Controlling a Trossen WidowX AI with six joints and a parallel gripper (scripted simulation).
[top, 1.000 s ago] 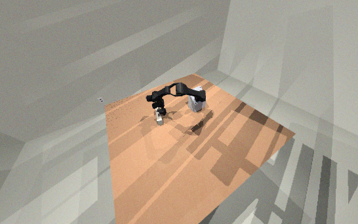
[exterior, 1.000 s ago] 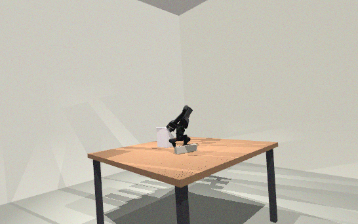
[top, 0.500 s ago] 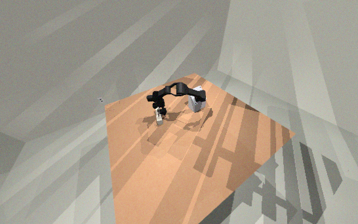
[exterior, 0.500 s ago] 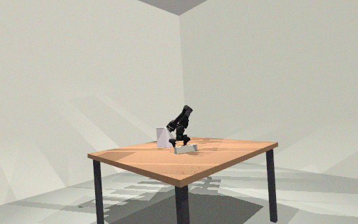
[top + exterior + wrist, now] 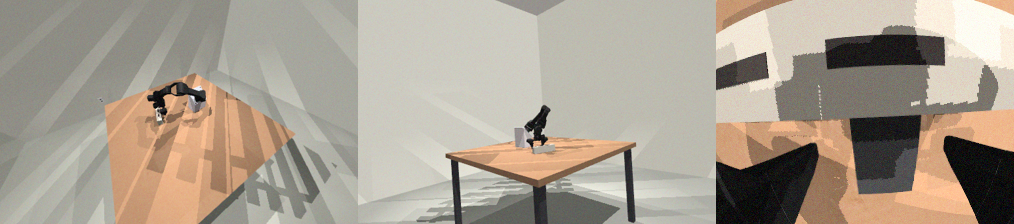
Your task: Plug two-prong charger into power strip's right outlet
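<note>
My gripper tip is now 30 mm short of the black two-prong charger, 10 mm to the left of it and 10 mm below it.
</note>
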